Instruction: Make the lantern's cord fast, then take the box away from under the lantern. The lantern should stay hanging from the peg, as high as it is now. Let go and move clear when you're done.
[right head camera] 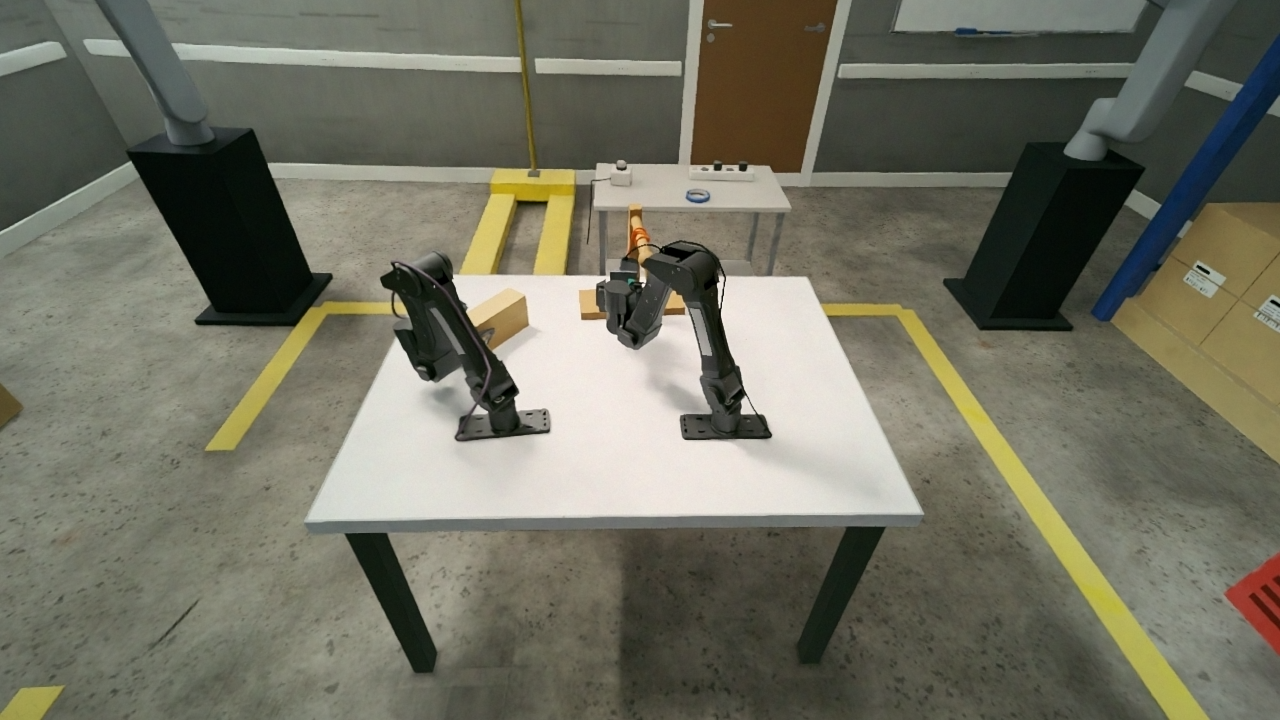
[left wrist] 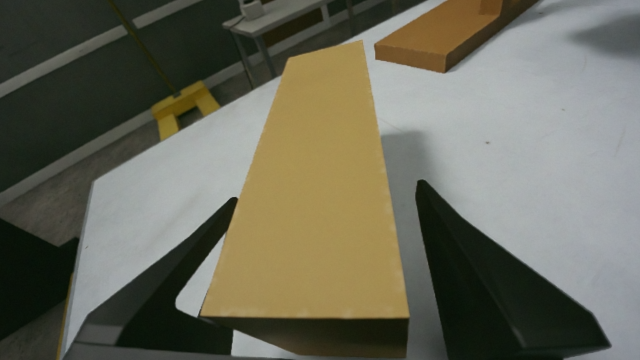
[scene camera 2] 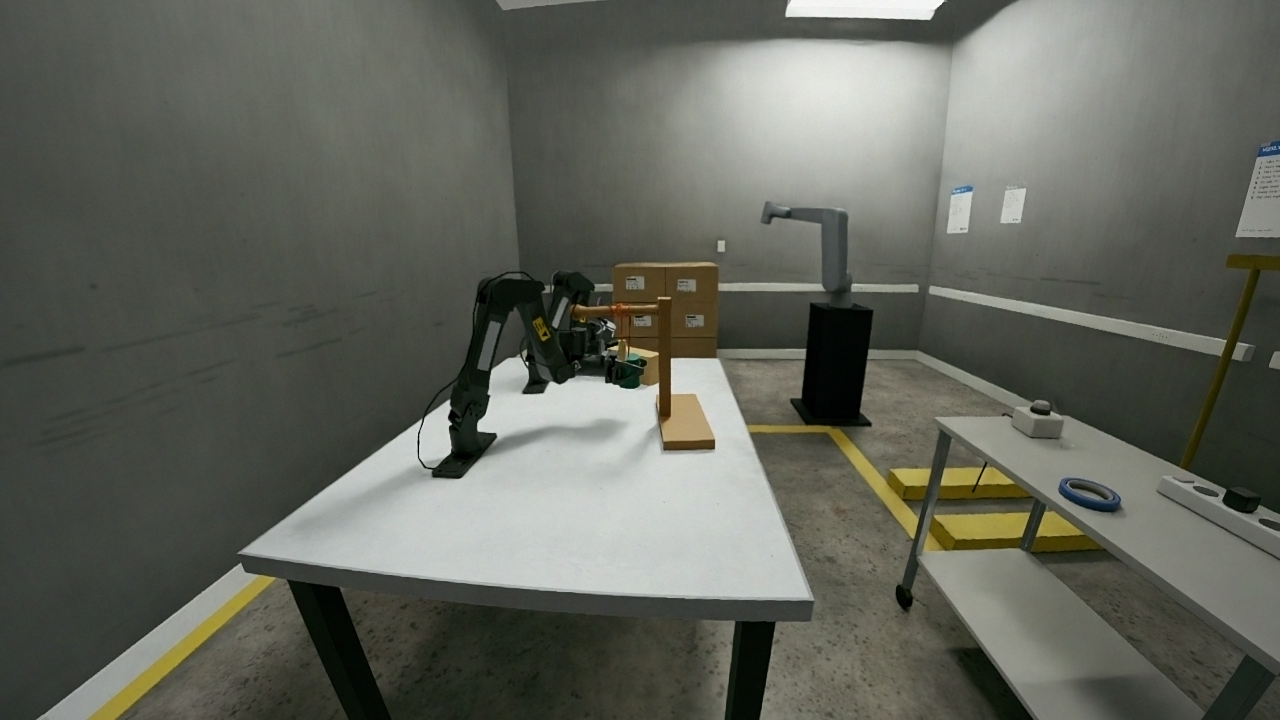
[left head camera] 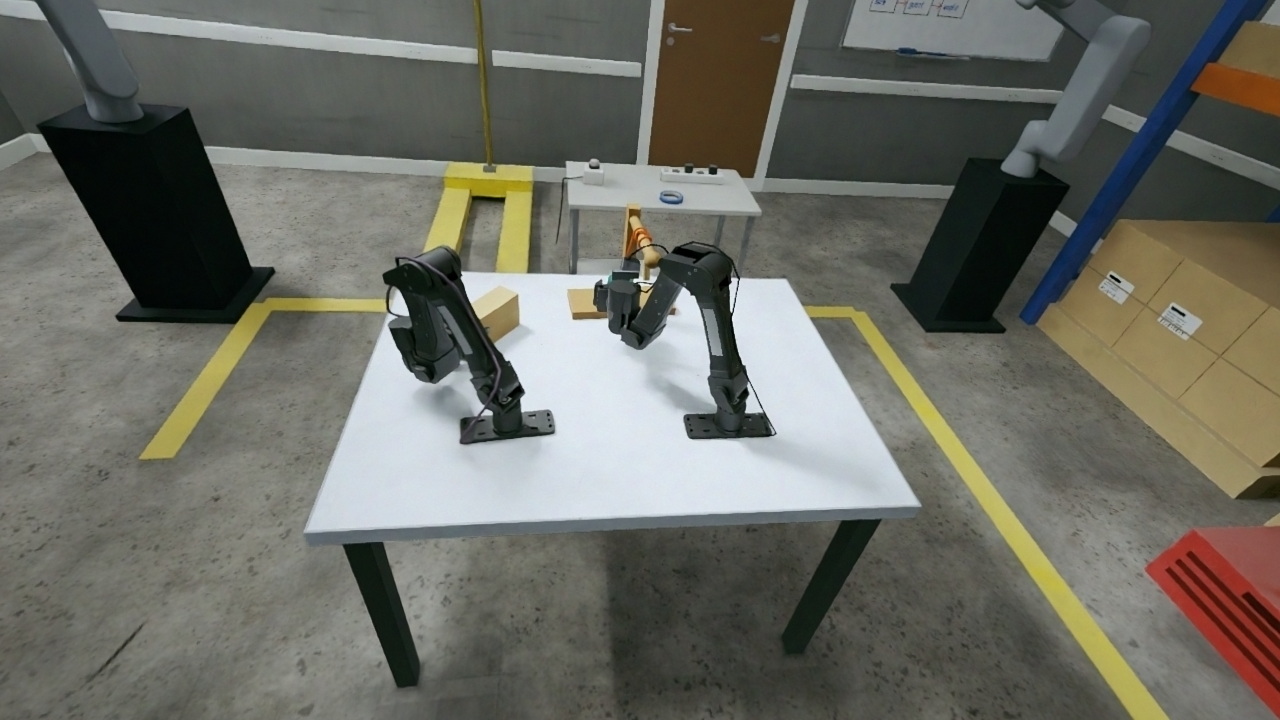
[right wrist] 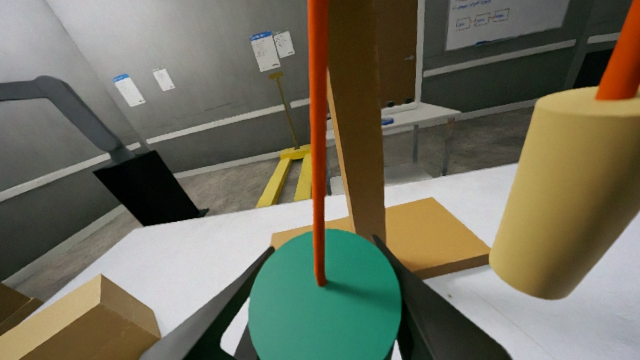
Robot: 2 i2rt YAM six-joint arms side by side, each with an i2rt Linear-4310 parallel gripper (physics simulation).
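Seen in the pictures: left gripper, fingertip midpoint: (right head camera: 480, 322) (left wrist: 323, 195); right gripper, fingertip midpoint: (scene camera 2: 645, 367); left arm's base, link origin: (right head camera: 505, 425) (scene camera 2: 538, 384) (left head camera: 507, 427); right arm's base, link origin: (right head camera: 723, 428) (scene camera 2: 467, 454) (left head camera: 726, 426).
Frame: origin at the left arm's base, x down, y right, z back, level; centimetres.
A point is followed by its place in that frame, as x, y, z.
The green lantern (scene camera 2: 630, 373) {-13.6, 33.4, -31.4} (right wrist: 325, 310) {-17.4, 30.8, -30.1} hangs on the orange cord (right wrist: 318, 150) {-22.9, 31.9, -31.2} beside the stand's post (scene camera 2: 664, 358) {-18.2, 36.7, -39.9} (right wrist: 357, 125) {-21.3, 35.0, -38.6}. The cord shows wrapped around the wooden peg (scene camera 2: 586, 311) {-30.3, 36.0, -21.2} in scene camera 2. A tan cylinder (right wrist: 565, 195) is on another stretch of orange cord at the right of the right wrist view. My right gripper (right wrist: 322, 246) {-14.3, 30.6, -35.5} is open, its fingers on either side of the lantern; the lantern hides any contact. The tan box (left head camera: 501, 313) {-7.5, 0.9, -33.2} (right head camera: 503, 315) {-8.1, -0.2, -32.0} (left wrist: 310, 190) {-10.0, -7.0, -29.3} (right wrist: 85, 325) {-8.8, 4.4, -36.9} lies away from under the lantern. My left gripper (left wrist: 323, 195) {-7.5, -6.0, -30.6} is wide open around it.
The stand's wooden base (left head camera: 586, 308) {-2.5, 24.3, -40.5} (scene camera 2: 687, 425) {-2.5, 42.4, -45.0} (left wrist: 425, 40) {-2.5, 23.3, -43.9} sits near the far edge of the white table (left head camera: 608, 483) {0.0, 18.9, 18.8} (scene camera 2: 537, 546) {0.0, 80.1, -15.2}. A grey side table (left head camera: 617, 192) (scene camera 2: 984, 447) and a yellow pallet jack (left head camera: 487, 183) stand beyond it.
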